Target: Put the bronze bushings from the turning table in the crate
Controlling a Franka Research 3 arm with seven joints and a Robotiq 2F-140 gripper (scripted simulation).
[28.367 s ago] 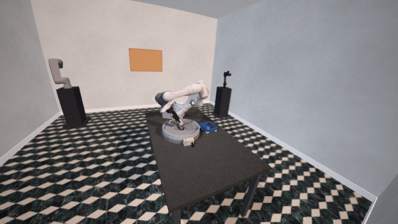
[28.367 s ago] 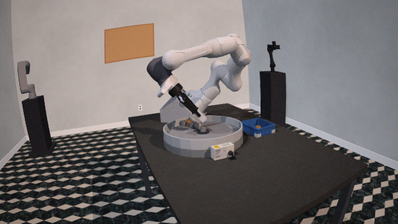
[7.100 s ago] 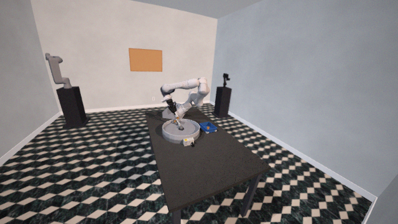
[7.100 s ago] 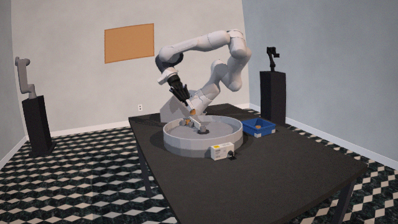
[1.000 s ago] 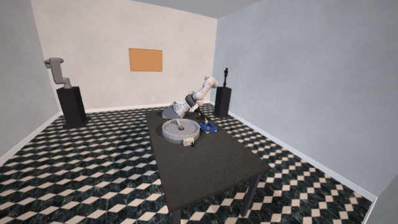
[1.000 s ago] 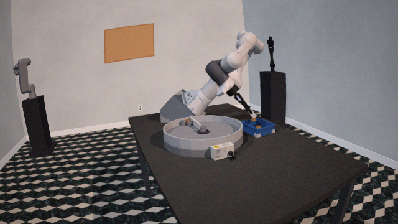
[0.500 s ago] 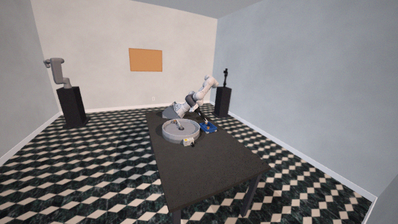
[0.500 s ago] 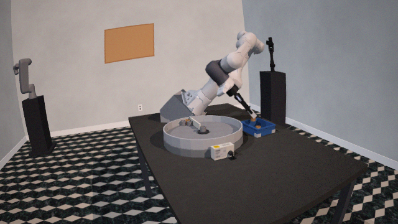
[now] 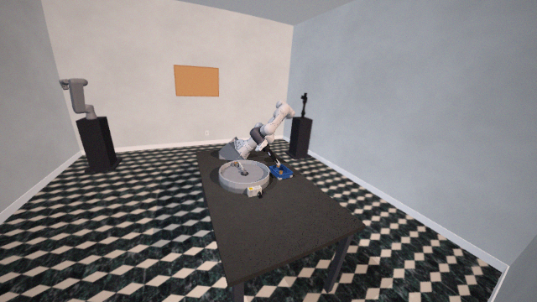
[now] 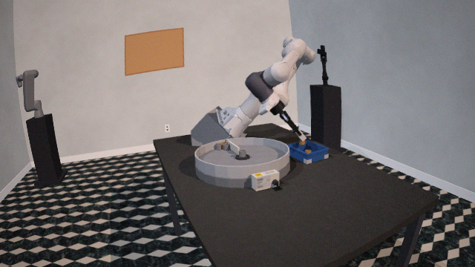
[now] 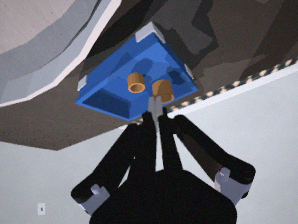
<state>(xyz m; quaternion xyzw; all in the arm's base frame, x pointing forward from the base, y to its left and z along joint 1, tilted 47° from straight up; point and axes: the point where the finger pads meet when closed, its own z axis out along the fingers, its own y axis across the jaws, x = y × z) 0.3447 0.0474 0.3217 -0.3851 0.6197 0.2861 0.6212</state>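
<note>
Right now my hand is 4 cm short of the blue crate, 2 cm to the right of it and 8 cm above it. From my hand the other things lie so: round grey turning table (4 cm ahead, 33 cm to the right, 5 cm below).
</note>
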